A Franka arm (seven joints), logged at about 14 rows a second.
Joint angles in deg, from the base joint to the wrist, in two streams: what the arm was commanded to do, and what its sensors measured. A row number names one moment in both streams.
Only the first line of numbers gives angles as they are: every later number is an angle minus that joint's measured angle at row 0.
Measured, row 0:
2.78 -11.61 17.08 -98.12 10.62 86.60 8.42
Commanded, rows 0 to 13:
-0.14 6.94 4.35 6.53 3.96 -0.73 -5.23
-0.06 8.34 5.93 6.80 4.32 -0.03 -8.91
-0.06 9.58 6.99 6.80 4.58 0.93 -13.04
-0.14 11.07 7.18 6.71 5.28 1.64 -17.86
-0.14 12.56 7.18 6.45 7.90 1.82 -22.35
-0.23 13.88 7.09 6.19 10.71 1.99 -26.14
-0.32 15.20 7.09 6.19 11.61 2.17 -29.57
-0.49 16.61 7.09 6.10 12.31 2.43 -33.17
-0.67 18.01 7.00 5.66 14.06 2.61 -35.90
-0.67 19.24 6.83 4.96 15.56 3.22 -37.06
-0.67 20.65 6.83 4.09 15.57 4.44 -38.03
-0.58 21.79 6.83 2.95 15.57 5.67 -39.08
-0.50 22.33 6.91 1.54 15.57 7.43 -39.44
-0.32 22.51 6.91 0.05 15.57 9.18 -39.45
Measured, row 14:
-0.57 21.92 6.91 2.45 13.88 6.30 -37.47
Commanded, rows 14 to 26:
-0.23 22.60 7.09 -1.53 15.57 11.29 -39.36
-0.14 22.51 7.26 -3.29 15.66 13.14 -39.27
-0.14 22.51 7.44 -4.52 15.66 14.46 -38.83
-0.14 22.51 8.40 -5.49 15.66 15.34 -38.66
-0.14 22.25 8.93 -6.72 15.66 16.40 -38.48
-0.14 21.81 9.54 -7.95 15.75 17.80 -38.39
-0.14 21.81 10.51 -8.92 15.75 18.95 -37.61
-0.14 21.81 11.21 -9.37 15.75 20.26 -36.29
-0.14 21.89 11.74 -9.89 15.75 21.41 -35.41
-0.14 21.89 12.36 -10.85 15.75 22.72 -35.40
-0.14 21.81 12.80 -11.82 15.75 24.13 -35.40
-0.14 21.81 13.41 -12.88 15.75 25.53 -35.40
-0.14 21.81 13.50 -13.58 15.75 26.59 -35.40
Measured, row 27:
-0.08 23.64 13.10 -10.52 14.11 23.86 -36.14
